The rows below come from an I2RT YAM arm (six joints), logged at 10 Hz.
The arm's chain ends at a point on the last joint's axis. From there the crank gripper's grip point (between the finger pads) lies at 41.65 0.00 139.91 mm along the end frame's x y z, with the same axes.
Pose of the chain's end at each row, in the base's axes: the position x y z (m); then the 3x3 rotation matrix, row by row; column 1 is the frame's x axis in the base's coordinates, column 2 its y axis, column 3 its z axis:
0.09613 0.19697 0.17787; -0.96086 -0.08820 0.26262; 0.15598 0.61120 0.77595; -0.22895 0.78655 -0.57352
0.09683 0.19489 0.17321; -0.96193 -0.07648 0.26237; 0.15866 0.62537 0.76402; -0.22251 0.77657 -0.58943
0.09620 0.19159 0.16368; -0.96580 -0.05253 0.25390; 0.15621 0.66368 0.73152; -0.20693 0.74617 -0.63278
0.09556 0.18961 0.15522; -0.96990 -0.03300 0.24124; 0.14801 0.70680 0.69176; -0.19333 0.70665 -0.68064
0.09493 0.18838 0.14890; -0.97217 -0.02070 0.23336; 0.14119 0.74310 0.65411; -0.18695 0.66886 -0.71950
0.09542 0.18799 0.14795; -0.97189 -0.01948 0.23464; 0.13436 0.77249 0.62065; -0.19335 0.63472 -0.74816
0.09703 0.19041 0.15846; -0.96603 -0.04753 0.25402; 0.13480 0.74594 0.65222; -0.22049 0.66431 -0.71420
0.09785 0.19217 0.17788; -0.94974 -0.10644 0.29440; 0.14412 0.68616 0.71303; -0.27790 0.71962 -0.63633
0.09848 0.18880 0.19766; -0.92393 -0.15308 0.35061; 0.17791 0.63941 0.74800; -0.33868 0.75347 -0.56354
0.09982 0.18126 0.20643; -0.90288 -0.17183 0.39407; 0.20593 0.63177 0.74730; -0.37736 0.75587 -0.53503
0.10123 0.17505 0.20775; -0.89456 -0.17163 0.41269; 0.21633 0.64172 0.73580; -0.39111 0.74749 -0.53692
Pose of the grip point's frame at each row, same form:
0.09285 0.31203 0.08809; -0.96086 -0.08820 0.26262; 0.15598 0.61120 0.77595; -0.22895 0.78655 -0.57352
0.09347 0.30839 0.08148; -0.96193 -0.07648 0.26237; 0.15866 0.62537 0.76402; -0.22251 0.77657 -0.58943
0.09150 0.30044 0.06653; -0.96580 -0.05253 0.25390; 0.15621 0.66368 0.73152; -0.20693 0.74617 -0.63278
0.08892 0.29256 0.05194; -0.96990 -0.03300 0.24124; 0.14801 0.70680 0.69176; -0.19333 0.70665 -0.68064
0.08709 0.28578 0.04045; -0.97217 -0.02070 0.23336; 0.14119 0.74310 0.65411; -0.18695 0.66886 -0.71950
0.08777 0.28042 0.03522; -0.97189 -0.01948 0.23464; 0.13436 0.77249 0.62065; -0.19335 0.63472 -0.74816
0.09233 0.28728 0.04935; -0.96603 -0.04753 0.25402; 0.13480 0.74594 0.65222; -0.22049 0.66431 -0.71420
0.09948 0.29793 0.07728; -0.94974 -0.10644 0.29440; 0.14412 0.68616 0.71303; -0.27790 0.71962 -0.63633
0.10905 0.30086 0.10471; -0.92393 -0.15308 0.35061; 0.17791 0.63941 0.74800; -0.33868 0.75347 -0.56354
0.11735 0.29439 0.11586; -0.90288 -0.17183 0.39407; 0.20593 0.63177 0.74730; -0.37736 0.75587 -0.53503
0.12171 0.28701 0.11634; -0.89456 -0.17163 0.41269; 0.21633 0.64172 0.73580; -0.39111 0.74749 -0.53692

